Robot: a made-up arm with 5 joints.
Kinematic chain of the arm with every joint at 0, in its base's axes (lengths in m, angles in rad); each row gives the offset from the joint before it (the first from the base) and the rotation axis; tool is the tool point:
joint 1: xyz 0 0 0.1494 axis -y
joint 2: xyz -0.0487 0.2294 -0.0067 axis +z
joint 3: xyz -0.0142 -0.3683 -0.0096 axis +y
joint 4: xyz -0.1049 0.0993 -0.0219 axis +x
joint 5: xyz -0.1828 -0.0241 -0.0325 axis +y
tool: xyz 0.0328 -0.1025 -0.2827
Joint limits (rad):
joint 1: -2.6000..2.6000
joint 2: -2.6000..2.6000
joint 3: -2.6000..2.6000
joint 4: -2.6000..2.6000
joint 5: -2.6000..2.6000
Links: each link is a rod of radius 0.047 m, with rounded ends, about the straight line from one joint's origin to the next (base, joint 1, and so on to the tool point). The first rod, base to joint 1, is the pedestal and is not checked.
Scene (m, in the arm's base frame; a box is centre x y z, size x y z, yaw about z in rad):
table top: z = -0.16
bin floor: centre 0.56 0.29 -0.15 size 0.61 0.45 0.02 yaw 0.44
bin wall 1: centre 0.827 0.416 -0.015 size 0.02 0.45 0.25 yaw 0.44
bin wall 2: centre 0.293 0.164 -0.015 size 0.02 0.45 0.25 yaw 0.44
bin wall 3: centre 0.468 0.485 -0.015 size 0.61 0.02 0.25 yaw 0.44
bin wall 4: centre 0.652 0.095 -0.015 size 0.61 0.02 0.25 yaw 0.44
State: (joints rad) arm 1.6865 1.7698 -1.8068 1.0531 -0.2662
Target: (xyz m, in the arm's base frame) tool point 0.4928 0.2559 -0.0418
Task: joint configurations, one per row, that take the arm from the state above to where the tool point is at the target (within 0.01 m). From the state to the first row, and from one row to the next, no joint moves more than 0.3 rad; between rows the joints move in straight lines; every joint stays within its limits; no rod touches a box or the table.
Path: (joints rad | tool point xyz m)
1: 1.8882 1.6664 -1.7300 0.7788 -0.2729 | 0.1139 0.5740 0.2607
2: 2.0898 1.5630 -1.6532 0.5046 -0.2795 | 0.0492 0.5683 0.3975
3: 2.2915 1.4596 -1.5765 0.2303 -0.2862 | -0.0614 0.5156 0.5085
4: 1.9993 1.5142 -1.4521 0.4358 -0.0492 | 0.1797 0.5287 0.4736
5: 1.7071 1.5688 -1.3277 0.6414 0.1878 | 0.3782 0.4814 0.3355
6: 1.4149 1.6235 -1.2033 0.8470 0.4247 | 0.4846 0.3837 0.1428
7: 1.1226 1.6781 -1.0789 1.0525 0.6617 | 0.4928 0.2559 -0.0418

